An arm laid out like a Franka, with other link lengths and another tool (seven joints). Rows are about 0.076 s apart.
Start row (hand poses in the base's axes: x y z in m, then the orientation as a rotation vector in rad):
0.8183, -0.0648, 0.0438, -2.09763, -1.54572, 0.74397
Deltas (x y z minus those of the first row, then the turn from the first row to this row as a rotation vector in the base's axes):
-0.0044, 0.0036, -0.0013, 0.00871, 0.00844, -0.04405
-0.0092, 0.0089, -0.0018, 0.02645, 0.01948, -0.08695
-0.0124, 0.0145, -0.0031, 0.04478, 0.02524, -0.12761
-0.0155, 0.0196, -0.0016, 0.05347, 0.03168, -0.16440
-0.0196, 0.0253, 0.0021, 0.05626, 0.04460, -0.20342
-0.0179, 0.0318, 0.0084, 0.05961, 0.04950, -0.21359
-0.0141, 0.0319, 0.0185, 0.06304, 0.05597, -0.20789
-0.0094, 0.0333, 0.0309, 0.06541, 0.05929, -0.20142
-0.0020, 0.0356, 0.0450, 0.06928, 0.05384, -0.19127
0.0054, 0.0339, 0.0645, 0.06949, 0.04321, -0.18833
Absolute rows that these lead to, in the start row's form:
0.8139, -0.0612, 0.0425, -2.11252, -1.49076, 0.72837
0.8091, -0.0559, 0.0420, -2.11735, -1.43652, 0.70727
0.8059, -0.0503, 0.0407, -2.12305, -1.38775, 0.68159
0.8028, -0.0452, 0.0422, -2.13229, -1.34244, 0.66656
0.7987, -0.0395, 0.0459, -2.14178, -1.29088, 0.66180
0.8004, -0.0330, 0.0522, -2.14116, -1.27696, 0.65961
0.8042, -0.0329, 0.0623, -2.13138, -1.28080, 0.66455
0.8089, -0.0315, 0.0747, -2.12411, -1.28694, 0.66783
0.8163, -0.0292, 0.0888, -2.11983, -1.30173, 0.66314
0.8237, -0.0309, 0.1083, -2.12539, -1.31033, 0.65431

